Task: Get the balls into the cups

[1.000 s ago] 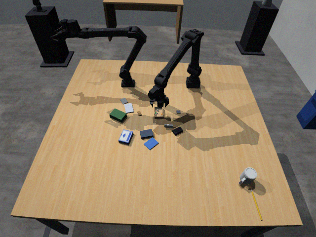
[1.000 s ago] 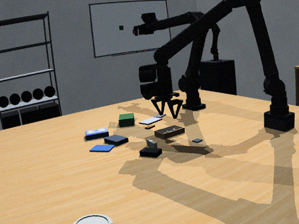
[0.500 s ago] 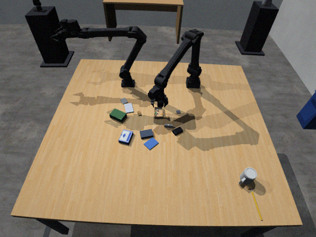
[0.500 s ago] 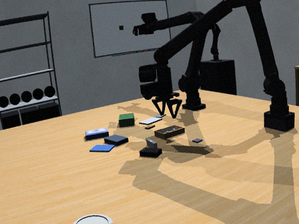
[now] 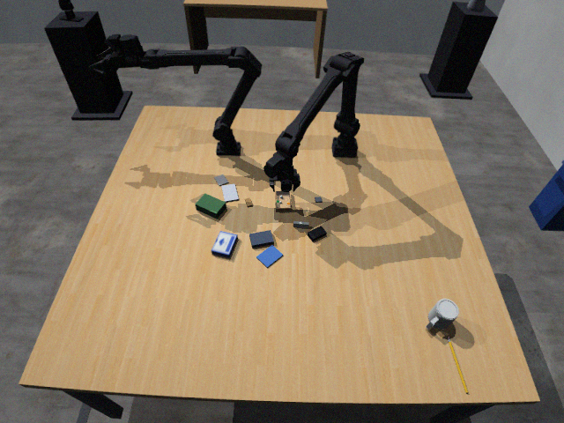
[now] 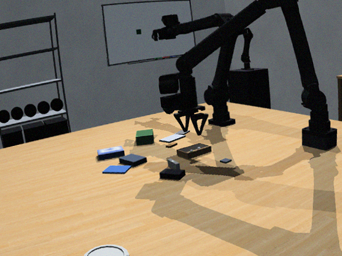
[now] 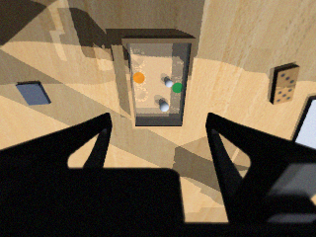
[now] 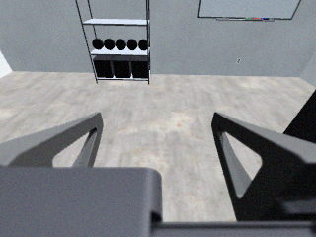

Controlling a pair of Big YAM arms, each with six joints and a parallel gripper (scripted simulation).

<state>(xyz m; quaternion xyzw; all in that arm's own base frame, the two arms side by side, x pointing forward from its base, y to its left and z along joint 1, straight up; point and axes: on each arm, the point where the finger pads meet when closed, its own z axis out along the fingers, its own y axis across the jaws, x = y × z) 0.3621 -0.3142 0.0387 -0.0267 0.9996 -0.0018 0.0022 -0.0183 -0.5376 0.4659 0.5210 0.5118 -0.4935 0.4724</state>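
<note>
Now: left hand 80 mm above the covered wooden puzzle. Also, from my left hand: white card 240 mm to the right, 80 mm below, 50 mm behind; then blue tile 290 mm ahead, 80 mm below, 60 mm to the right; then black box 180 mm ahead, 140 mm to the left, 80 mm below.
</note>
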